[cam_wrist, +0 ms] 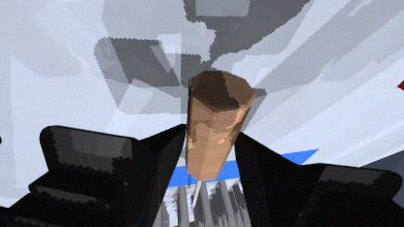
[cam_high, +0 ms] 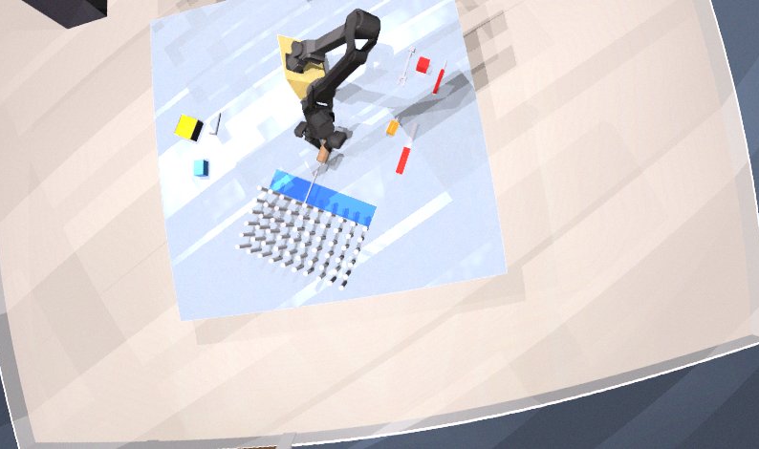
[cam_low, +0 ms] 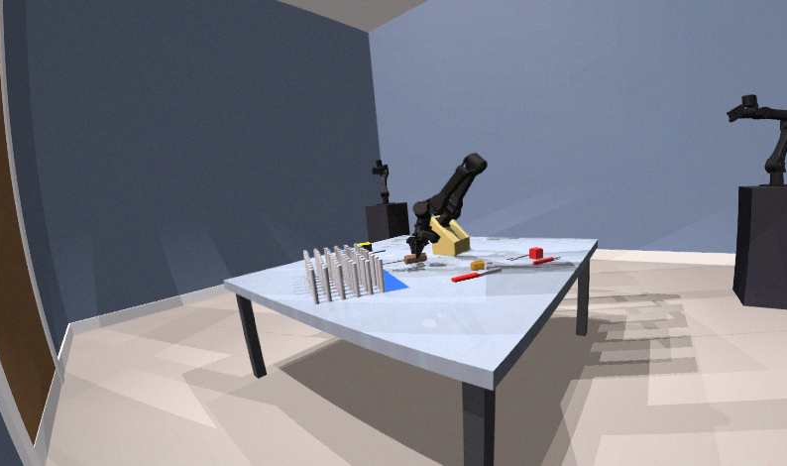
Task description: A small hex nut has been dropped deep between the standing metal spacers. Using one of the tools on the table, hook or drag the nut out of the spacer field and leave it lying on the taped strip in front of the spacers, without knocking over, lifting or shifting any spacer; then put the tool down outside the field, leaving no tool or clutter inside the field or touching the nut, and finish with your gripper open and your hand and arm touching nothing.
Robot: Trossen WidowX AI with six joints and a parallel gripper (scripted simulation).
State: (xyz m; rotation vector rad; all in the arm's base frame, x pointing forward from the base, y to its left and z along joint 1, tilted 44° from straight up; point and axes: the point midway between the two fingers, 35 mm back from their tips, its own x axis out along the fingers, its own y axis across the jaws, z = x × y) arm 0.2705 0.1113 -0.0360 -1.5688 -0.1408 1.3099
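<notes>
Now: the blue taped strip 16 cm ahead of my gripper tip, 4 cm to the right of it and 4 cm below it. Also, from my gripper tip: wooden-handled tool 9 cm ahead, 5 cm to the right; then orange stub tool 26 cm to the left, 6 cm behind, 2 cm below; then grey fork tool 35 cm to the left, 30 cm behind, 3 cm below.
</notes>
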